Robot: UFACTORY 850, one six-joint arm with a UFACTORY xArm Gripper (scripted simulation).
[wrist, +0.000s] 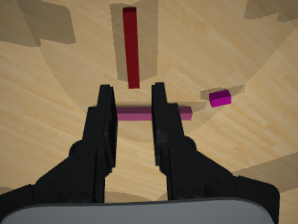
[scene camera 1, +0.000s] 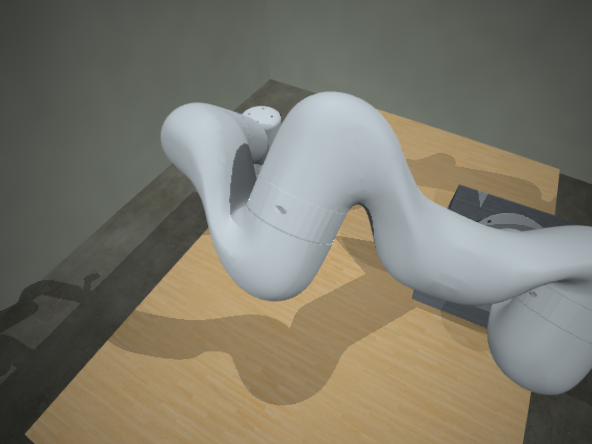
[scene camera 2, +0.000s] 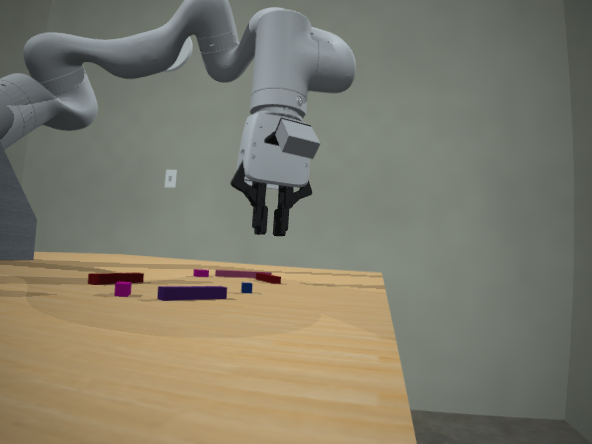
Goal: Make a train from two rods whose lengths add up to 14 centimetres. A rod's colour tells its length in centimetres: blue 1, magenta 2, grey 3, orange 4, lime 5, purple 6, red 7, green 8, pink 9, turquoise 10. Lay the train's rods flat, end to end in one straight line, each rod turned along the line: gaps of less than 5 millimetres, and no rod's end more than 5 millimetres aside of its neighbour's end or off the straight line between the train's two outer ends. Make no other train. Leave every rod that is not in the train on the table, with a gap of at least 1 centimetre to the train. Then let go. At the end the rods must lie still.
Labels:
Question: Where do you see a purple rod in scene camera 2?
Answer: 165, 293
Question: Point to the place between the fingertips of my gripper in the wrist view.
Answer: At 133, 101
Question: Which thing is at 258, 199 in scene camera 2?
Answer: My gripper.

